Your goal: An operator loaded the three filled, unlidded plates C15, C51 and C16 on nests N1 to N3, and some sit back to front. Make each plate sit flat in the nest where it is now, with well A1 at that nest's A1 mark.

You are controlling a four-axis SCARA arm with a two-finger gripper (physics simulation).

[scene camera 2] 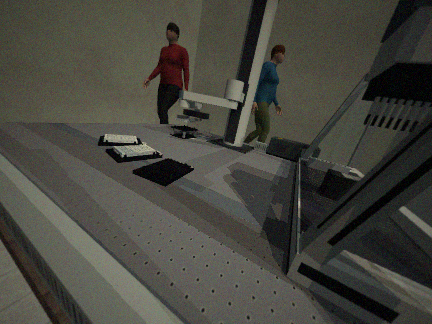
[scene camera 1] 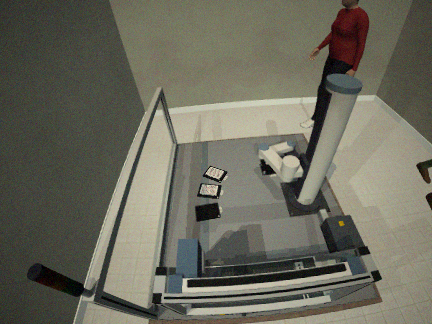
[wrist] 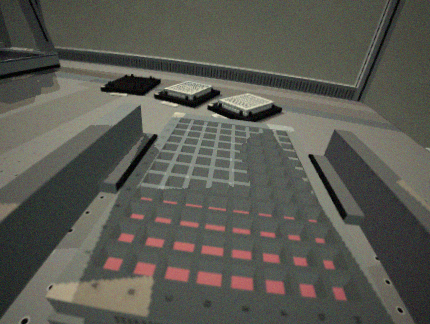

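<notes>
My gripper point(wrist: 234, 134) point(scene camera 2: 192, 117) is shut on a plate point(wrist: 210, 250) with pink-filled wells, partly in shade, held above the table. In the scene camera 1 view the arm hides most of it. One white plate point(scene camera 1: 215, 173) point(scene camera 2: 120, 138) point(wrist: 248, 102) sits on the black nest at one end of the row. A second white plate point(scene camera 1: 209, 190) point(scene camera 2: 134, 149) point(wrist: 189, 89) sits on the middle nest. The black nest point(scene camera 1: 207, 212) point(scene camera 2: 163, 171) point(wrist: 131, 84) at the other end bears no plate. Plate names, well labels and A1 marks are too small to read.
A low black stand point(scene camera 1: 267, 168) point(scene camera 2: 184, 130) is beneath the arm, near the column point(scene camera 1: 327, 145) point(scene camera 2: 250, 75). A dark box point(scene camera 1: 341, 233) is beside the column base. A blue block point(scene camera 1: 188, 256) stands by the frame. A person in red point(scene camera 1: 346, 37) point(scene camera 2: 171, 67) stands beyond the table.
</notes>
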